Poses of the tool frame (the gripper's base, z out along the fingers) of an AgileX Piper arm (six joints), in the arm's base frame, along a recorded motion.
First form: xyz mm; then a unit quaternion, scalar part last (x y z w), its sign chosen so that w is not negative.
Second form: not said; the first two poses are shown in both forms.
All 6 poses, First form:
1: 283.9, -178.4, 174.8, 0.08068, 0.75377, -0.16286, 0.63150
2: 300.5, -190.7, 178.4, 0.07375, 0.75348, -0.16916, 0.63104
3: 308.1, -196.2, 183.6, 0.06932, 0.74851, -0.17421, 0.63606
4: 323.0, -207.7, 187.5, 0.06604, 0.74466, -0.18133, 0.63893
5: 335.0, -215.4, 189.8, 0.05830, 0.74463, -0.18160, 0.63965
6: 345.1, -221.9, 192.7, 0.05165, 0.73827, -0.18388, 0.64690
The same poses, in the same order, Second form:
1: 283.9, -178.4, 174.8, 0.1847, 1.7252, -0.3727
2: 300.5, -190.7, 178.4, 0.1688, 1.7248, -0.3872
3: 308.1, -196.2, 183.6, 0.1584, 1.7100, -0.3980
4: 323.0, -207.7, 187.5, 0.1507, 1.6992, -0.4138
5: 335.0, -215.4, 189.8, 0.1330, 1.6987, -0.4143
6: 345.1, -221.9, 192.7, 0.1175, 1.6793, -0.4183
